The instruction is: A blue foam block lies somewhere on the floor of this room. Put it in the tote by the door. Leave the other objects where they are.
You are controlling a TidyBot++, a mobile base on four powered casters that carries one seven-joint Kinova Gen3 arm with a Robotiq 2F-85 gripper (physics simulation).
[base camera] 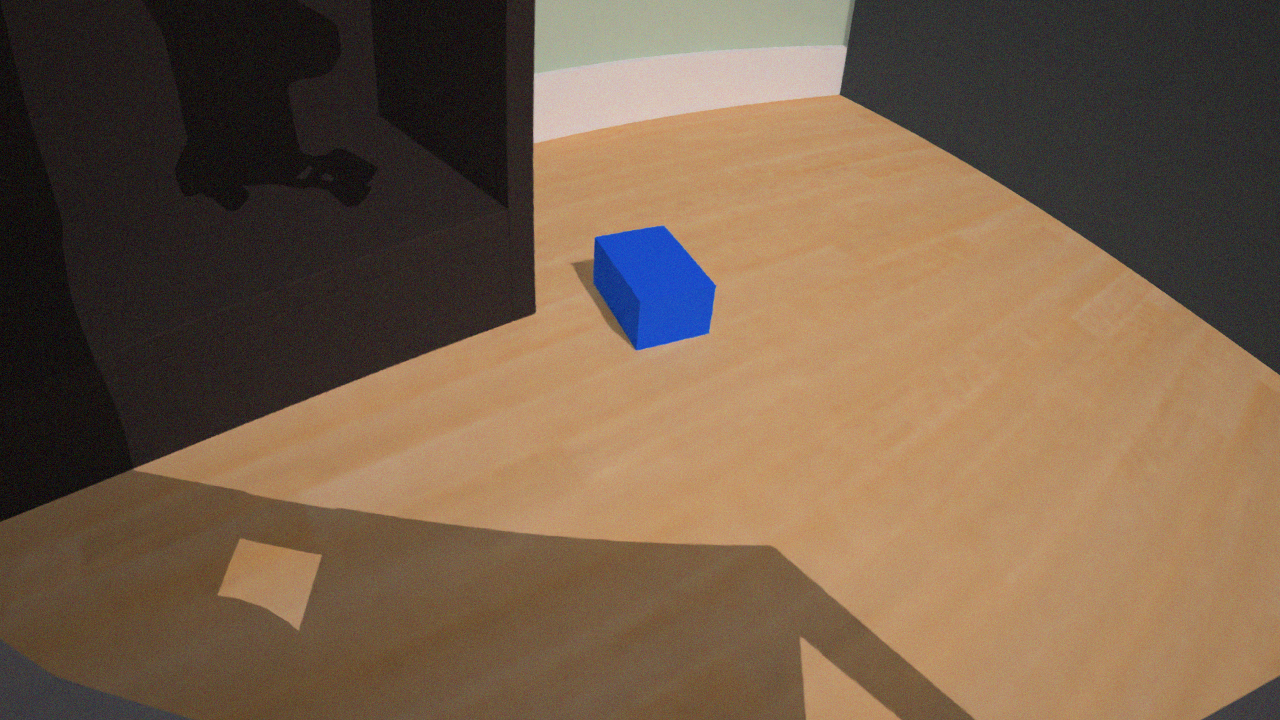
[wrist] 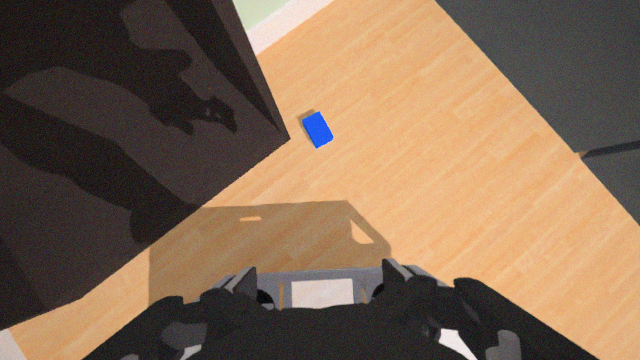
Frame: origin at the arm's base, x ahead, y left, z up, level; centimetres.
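Seen in the pictures: gripper, fingertip midpoint: (wrist: 319, 277).
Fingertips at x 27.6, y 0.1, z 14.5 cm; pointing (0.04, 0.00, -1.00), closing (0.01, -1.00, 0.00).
Note:
A point is followed by its place in that frame.
A blue foam block (base camera: 657, 284) {x 52.2, y -1.5, z -35.2 cm} (wrist: 318, 130) {x 54.6, y -1.3, z -35.1 cm} lies flat on the wooden floor, a short way right of the front corner of a dark cabinet. In the base camera view it is a little above the middle; in the wrist view it is above the middle. My gripper (wrist: 319, 277) {x 27.6, y 0.1, z 14.5 cm} is open and empty at the bottom of the wrist view, high above the floor, with the block ahead of it and well apart from it. The tote by the door does not show in either view.
The dark open-fronted cabinet (base camera: 523, 179) {x 53.2, y 8.3, z -27.5 cm} (wrist: 265, 95) {x 53.0, y 8.7, z -9.1 cm} stands on the left, close to the block. A dark grey panel-like piece (base camera: 1118, 134) {x 80.5, y -59.4, z -24.4 cm} (wrist: 560, 65) {x 66.9, y -69.0, z -26.1 cm} stands along the right. A wall with a pale baseboard (base camera: 689, 87) {x 100.1, y -5.5, z -35.6 cm} (wrist: 280, 31) {x 89.5, y 9.4, z -37.1 cm} is behind. My base's shadow falls on the near floor.

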